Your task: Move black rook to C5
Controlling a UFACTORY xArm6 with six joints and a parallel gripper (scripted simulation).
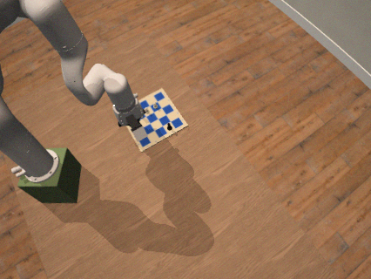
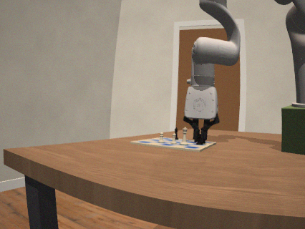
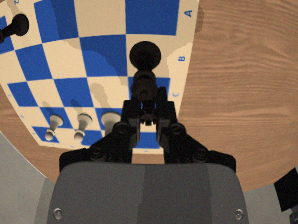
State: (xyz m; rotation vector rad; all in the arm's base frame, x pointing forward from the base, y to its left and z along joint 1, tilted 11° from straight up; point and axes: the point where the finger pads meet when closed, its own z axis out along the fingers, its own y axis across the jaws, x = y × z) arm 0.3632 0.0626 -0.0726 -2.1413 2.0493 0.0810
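My gripper is now 80 mm short of the blue-and-cream chessboard and 30 mm above it.
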